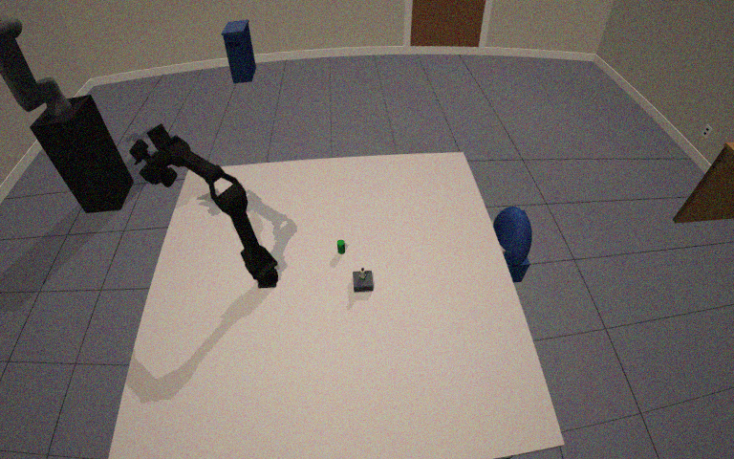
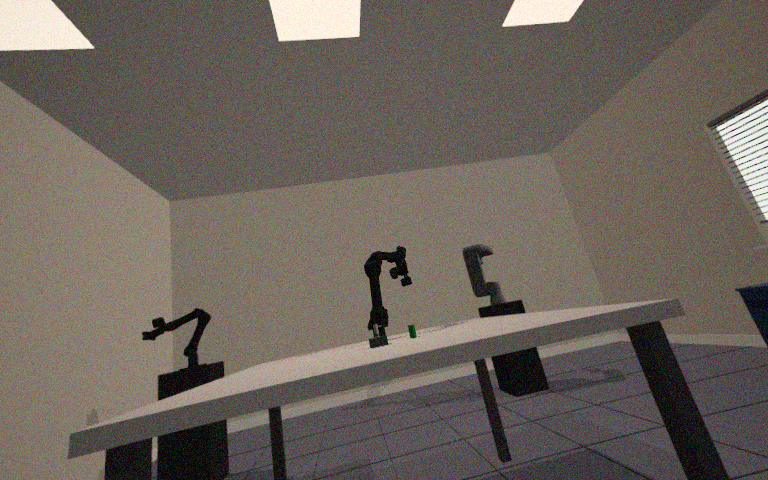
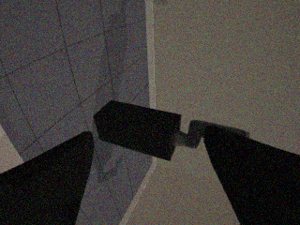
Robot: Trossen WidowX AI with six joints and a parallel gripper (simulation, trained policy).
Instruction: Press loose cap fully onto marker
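Right now the green cap is 69 cm ahead of my gripper tip, 16 cm to the right of it and 29 cm below it. From my gripper tip the other things lie so: dark grey holder block 76 cm ahead, 31 cm to the right, 30 cm below.
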